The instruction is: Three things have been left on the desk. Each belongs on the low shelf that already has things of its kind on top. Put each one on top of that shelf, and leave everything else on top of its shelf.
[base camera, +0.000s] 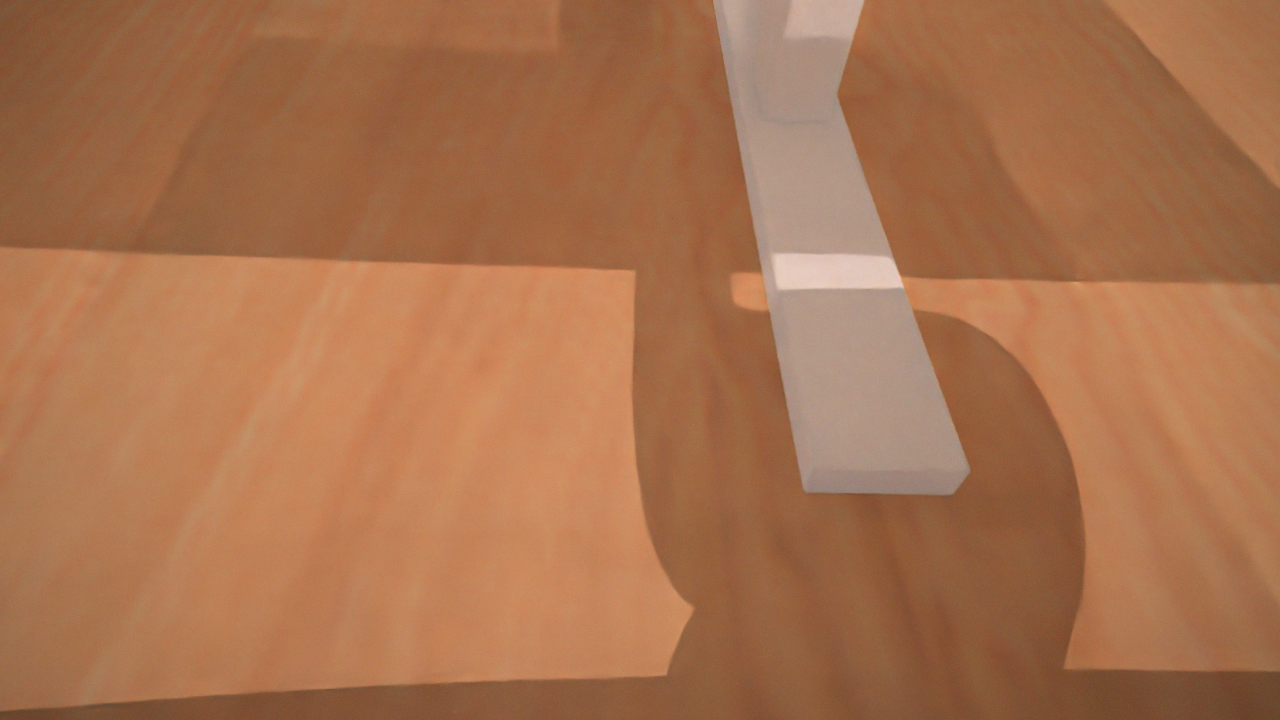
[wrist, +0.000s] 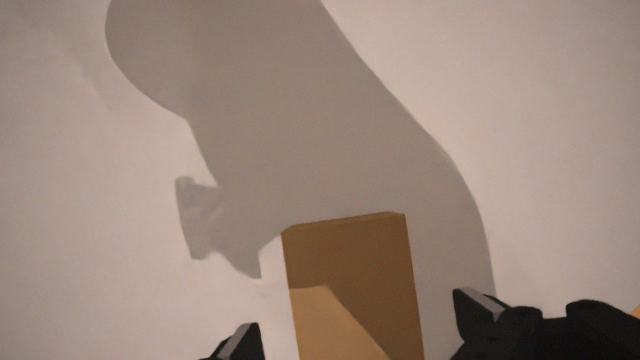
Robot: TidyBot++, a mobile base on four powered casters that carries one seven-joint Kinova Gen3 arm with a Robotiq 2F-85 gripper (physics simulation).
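Frame: origin at the arm's base, x ahead, y left, z up, level; centimetres.
Seen in the pictures: gripper, fingertip midpoint: (wrist: pixel 358 328).
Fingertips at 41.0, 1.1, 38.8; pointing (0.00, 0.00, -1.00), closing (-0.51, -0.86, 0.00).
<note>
A point is followed by its place in that frame, as x, y, z.
A plain brown box-shaped block (wrist: pixel 352 280) {42.5, 0.1, 37.3} rests on the pale desk top (wrist: pixel 550 150) {39.1, -14.5, 32.3} in the wrist view, low and a little right of the middle. Its near end runs out of the bottom of the view. My gripper (wrist: pixel 358 328) {41.0, 1.1, 38.8} is open and empty, with one black fingertip on each side of the block and a gap on both sides. How high the fingertips are above the desk top is hard to tell. The low shelves and the other things left on the desk do not show in either view.
In the base camera view, a white foot (base camera: pixel 850 376) with an upright post (base camera: pixel 801 62) {61.0, -16.4, -32.4} stands on the wood-grain floor (base camera: pixel 358 447) {33.1, 10.9, -39.7}, right of the middle. Shadows cross the floor. In the wrist view, the arm's shadow falls across the desk top and the block.
</note>
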